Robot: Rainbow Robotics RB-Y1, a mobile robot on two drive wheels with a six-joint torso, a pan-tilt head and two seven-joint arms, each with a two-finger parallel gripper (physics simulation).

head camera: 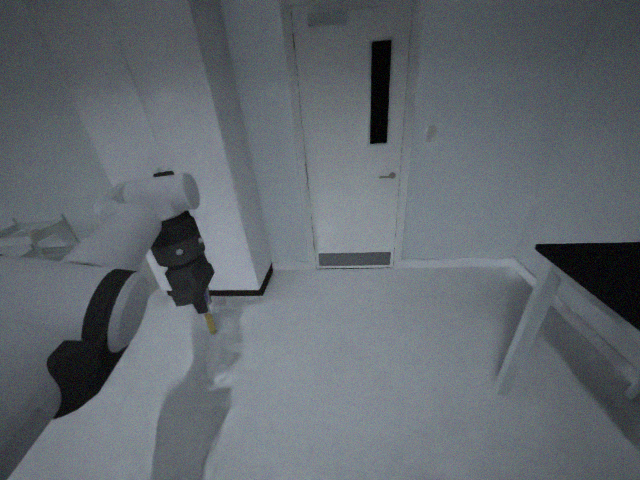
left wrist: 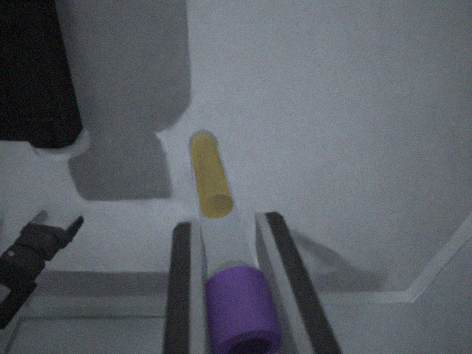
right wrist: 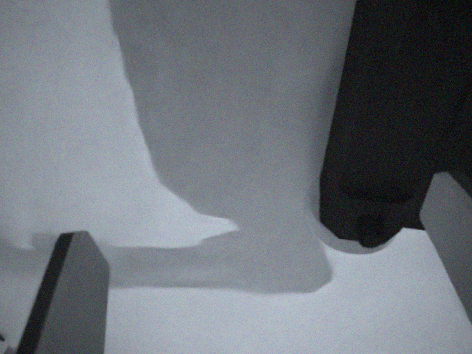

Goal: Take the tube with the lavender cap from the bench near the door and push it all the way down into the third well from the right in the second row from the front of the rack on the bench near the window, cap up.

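Frame: origin at the robot's base, x ahead, y left, z up, level; metres.
Seen in the pictures: left gripper, fingertip midpoint: [head camera: 205, 308] [left wrist: 229, 236]; right gripper, fingertip midpoint: [left wrist: 63, 215] [right wrist: 264, 222].
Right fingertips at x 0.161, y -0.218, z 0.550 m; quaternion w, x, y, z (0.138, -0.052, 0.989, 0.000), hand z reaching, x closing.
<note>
A point is followed by its place in that frame.
The tube with the lavender cap shows its purple cap [left wrist: 242, 305] {x 0.512, y 0.327, z 1.129 m} near the bottom of the left wrist view, and its clear body with yellow contents [left wrist: 212, 175] {x 0.507, y 0.324, z 1.071 m} [head camera: 210, 323] {x 0.500, y 0.311, z 1.063 m} points down over the floor, cap up. My left gripper [left wrist: 229, 236] {x 0.512, y 0.318, z 1.098 m} [head camera: 204, 307] {x 0.512, y 0.318, z 1.098 m} is shut on this tube; the yellow end sticks out below the fingertips. My right gripper [right wrist: 264, 222] {x 0.161, y -0.218, z 0.550 m} [left wrist: 63, 215] {x 0.161, y -0.218, z 0.550 m} is open, its fingers wide apart with bare floor showing between them. The rack does not show in the current views.
A closed door [head camera: 346, 206] {x 2.216, y -0.075, z 0.672 m} stands in the far wall. A black-topped bench [head camera: 604, 273] {x 0.821, y -0.860, z 0.916 m} with a pale leg [head camera: 527, 330] {x 0.958, y -0.829, z 0.500 m} is at the right of the head view. A white column [head camera: 230, 248] {x 1.807, y 0.870, z 0.529 m} stands behind the left gripper. The robot's dark base [left wrist: 35, 75] {x 0.021, y 0.024, z 0.191 m} [right wrist: 395, 110] {x 0.015, y -0.036, z 0.191 m} shows in both wrist views.
</note>
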